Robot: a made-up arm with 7 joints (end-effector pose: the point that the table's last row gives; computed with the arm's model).
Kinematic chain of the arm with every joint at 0, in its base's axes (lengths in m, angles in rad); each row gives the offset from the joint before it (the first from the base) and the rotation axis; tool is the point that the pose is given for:
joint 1: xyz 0 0 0.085 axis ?
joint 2: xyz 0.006 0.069 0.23 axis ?
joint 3: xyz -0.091 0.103 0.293 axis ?
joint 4: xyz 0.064 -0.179 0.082 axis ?
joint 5: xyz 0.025 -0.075 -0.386 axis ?
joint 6: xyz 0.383 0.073 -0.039 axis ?
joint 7: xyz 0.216 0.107 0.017 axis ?
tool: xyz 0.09 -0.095 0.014
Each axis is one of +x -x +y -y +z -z.
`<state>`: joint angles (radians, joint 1 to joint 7).
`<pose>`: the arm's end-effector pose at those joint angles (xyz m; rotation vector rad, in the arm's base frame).
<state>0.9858 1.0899 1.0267 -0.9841 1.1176 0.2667 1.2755</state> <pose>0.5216 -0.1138 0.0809 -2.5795 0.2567 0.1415</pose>
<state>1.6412 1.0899 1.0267 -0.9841 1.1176 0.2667 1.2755</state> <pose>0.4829 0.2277 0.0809 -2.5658 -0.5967 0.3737</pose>
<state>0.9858 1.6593 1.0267 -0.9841 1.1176 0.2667 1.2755</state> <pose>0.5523 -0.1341 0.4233 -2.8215 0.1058 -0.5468</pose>
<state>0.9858 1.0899 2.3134 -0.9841 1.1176 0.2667 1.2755</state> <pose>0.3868 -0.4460 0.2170 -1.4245 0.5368 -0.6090</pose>
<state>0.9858 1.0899 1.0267 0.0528 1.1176 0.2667 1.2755</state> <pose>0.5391 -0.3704 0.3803 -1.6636 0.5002 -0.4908</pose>
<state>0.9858 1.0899 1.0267 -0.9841 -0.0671 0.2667 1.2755</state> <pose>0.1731 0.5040 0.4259 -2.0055 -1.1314 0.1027</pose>
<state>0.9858 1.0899 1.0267 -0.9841 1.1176 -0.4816 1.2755</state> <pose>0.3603 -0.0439 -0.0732 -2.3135 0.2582 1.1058</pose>
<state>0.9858 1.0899 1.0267 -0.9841 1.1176 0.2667 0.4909</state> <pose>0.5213 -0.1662 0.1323 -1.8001 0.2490 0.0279</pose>
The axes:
joint 1: +z
joint 2: -x
joint 3: -z
joint 4: -z
joint 5: +y
joint 6: -z
joint 7: -x

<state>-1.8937 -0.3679 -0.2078 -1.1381 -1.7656 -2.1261 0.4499</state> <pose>0.0362 0.2334 0.4631 -2.5691 -0.8357 0.7517</pose>
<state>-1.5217 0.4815 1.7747 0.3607 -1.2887 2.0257 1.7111</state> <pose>0.3896 0.6091 0.5417 -0.3890 0.6310 1.1236</pose>
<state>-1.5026 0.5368 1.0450 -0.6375 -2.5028 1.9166 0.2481</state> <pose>-0.0825 0.5244 0.5628 -0.2639 -2.6247 -1.1102</pose>
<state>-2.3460 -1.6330 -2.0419 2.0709 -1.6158 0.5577 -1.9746</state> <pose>-0.5681 0.3444 0.4565 1.2081 2.3244 -0.7813</pose>
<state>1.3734 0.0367 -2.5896 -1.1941 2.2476 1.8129 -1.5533</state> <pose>-0.7760 0.1703 0.0398 -0.4646 0.8079 -2.4688</pose>
